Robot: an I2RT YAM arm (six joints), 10 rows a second.
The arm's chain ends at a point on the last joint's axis. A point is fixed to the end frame.
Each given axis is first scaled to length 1.
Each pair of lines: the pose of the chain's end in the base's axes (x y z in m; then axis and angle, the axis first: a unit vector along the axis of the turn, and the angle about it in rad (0 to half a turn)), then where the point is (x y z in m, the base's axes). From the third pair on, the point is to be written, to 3 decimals.
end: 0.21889 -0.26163 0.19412 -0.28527 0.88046 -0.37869 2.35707
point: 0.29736 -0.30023 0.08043
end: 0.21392 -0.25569 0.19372 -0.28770 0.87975 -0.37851 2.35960
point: 0.29212 -0.29434 0.07987
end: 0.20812 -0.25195 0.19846 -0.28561 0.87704 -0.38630 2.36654
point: 0.286 -0.293 0.085
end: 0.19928 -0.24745 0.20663 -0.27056 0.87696 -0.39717 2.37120
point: 0.277 -0.292 0.095
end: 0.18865 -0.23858 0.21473 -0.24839 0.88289 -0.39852 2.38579
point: 0.264 -0.285 0.102
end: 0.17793 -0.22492 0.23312 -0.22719 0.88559 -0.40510 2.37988
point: 0.254 -0.273 0.122
